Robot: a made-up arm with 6 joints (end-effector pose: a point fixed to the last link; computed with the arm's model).
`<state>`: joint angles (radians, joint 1 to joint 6).
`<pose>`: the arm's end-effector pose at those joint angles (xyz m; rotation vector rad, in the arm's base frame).
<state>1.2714 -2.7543 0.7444 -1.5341 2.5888 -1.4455</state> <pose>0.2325 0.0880 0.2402 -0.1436 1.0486 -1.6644</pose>
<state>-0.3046 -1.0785 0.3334 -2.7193 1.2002 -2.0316</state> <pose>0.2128 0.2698 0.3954 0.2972 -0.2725 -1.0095</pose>
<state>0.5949 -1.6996 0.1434 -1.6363 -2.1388 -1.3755</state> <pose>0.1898 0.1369 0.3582 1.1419 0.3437 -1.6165</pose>
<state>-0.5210 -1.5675 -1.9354 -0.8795 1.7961 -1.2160</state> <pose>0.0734 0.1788 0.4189 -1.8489 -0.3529 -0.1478</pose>
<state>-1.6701 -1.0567 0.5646 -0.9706 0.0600 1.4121</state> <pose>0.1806 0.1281 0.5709 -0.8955 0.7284 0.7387</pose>
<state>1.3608 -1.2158 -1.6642 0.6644 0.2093 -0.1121</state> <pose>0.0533 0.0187 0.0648 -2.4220 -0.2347 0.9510</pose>
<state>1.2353 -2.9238 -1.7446 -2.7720 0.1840 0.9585</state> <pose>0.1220 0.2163 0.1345 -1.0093 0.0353 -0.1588</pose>
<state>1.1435 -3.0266 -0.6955 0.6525 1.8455 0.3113</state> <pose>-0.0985 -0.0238 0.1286 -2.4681 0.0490 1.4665</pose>
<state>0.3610 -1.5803 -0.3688 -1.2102 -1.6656 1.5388</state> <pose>0.2513 0.2993 0.2639 -0.6649 1.4774 0.3159</pose>
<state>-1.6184 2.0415 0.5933 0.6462 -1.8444 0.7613</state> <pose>0.2108 -0.1098 0.5949 0.6145 1.2485 -1.2068</pose>
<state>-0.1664 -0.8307 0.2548 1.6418 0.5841 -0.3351</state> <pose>0.3568 0.0323 0.5156 -0.1166 -0.3760 2.5518</pose>
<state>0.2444 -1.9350 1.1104 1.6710 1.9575 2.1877</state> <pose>0.0755 0.2705 0.3385 -1.1595 1.0337 0.6474</pose>
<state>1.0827 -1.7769 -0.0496 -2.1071 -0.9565 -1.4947</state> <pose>0.1401 0.1375 0.1392 0.6529 -0.7168 -1.0158</pose>
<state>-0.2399 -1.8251 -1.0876 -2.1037 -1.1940 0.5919</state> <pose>0.2188 0.2660 0.5640 -0.4499 0.7213 0.8970</pose>
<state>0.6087 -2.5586 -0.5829 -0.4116 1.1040 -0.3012</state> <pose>0.1355 -0.0993 0.2709 1.2475 2.0520 -1.8977</pose>
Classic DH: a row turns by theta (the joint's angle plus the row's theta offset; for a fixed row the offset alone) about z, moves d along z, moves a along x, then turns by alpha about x. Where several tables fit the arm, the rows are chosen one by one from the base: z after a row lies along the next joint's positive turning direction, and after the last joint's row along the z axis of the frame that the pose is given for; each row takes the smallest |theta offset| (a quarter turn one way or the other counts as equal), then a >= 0, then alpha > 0; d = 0 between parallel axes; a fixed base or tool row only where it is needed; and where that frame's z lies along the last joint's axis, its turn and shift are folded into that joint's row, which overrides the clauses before.
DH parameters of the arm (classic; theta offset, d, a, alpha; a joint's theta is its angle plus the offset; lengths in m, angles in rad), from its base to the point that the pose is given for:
base (fixed): -1.5708 0.3522 0.0829 1.5708
joint 1: -1.3882 -0.1727 0.0231 1.6136
joint 2: 0 0.222 0.0602 1.528
joint 3: -1.4402 0.0795 0.0212 1.7497
joint 4: -0.2844 -0.0035 0.0315 -0.1862
joint 5: 0.1293 0.023 0.1056 -1.4429
joint 6: 0.971 -0.113 -0.0318 1.9176
tool (fixed): 1.9845 0.0448 0 0

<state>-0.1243 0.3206 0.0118 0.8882 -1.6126 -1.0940</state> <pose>0.1367 0.1479 0.3054 -0.4596 -0.0172 -0.4033</pose>
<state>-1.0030 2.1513 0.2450 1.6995 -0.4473 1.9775</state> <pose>-0.0294 0.0316 0.3039 -0.9566 -1.2286 1.6128</pose>
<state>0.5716 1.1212 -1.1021 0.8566 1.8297 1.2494</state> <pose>0.2520 -0.1229 -0.0406 1.0797 2.4573 -1.5861</pose>
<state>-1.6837 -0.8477 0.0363 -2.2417 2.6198 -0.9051</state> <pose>0.2054 0.0436 0.4611 0.9458 -1.7723 -0.7379</pose>
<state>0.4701 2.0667 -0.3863 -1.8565 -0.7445 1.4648</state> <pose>0.0783 0.2072 0.0411 -1.1762 -1.3127 0.0252</pose>
